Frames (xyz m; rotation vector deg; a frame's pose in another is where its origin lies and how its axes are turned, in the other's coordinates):
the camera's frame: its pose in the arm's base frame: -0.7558 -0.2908 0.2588 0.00 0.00 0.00
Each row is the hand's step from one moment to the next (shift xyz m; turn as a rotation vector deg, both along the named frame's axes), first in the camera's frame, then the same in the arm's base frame.
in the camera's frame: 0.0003 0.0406 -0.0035 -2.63 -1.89 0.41
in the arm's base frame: 0.0003 0.0406 -0.0035 -2.63 -1.89 0.41
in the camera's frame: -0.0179 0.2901 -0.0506 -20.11 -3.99 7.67
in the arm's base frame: -0.0179 0.2901 -0.0506 -20.11 -3.99 7.67
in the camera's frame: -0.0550 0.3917 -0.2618 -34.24 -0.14 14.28
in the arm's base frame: -0.0550 0.3917 -0.2618 -34.24 -0.14 14.28
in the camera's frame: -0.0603 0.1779 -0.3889 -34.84 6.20 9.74
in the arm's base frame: -0.0603 0.1779 -0.3889 -34.84 6.20 9.74
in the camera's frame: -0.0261 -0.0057 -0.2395 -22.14 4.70 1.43
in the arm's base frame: -0.0261 -0.0057 -0.2395 -22.14 4.70 1.43
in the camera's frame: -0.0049 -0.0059 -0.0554 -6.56 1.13 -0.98
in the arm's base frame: -0.0049 -0.0059 -0.0554 -6.56 1.13 -0.98
